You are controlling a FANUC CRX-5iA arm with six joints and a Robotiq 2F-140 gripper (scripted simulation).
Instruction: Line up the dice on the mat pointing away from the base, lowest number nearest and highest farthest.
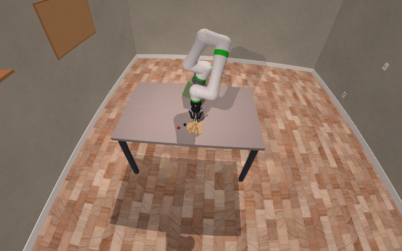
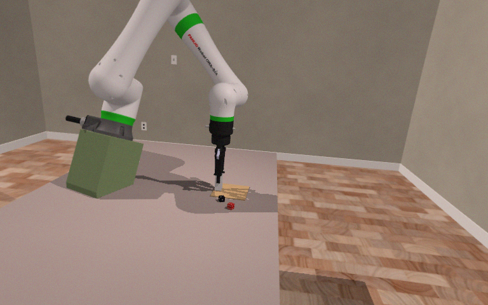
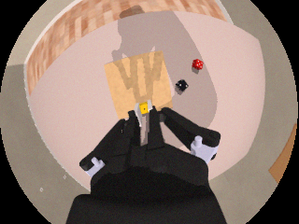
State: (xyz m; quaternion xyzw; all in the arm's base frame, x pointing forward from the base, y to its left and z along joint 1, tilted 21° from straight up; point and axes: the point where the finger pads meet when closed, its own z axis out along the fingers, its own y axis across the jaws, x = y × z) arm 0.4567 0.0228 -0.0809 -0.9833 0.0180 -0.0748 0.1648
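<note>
Right now my hand is 20 mm above the yellow die. Also, from my hand: red die: 150 mm to the right, 70 mm ahead, 30 mm below; then tan mat: 50 mm ahead, 40 mm below; then black die: 100 mm to the right, 30 mm below, 30 mm ahead.
</note>
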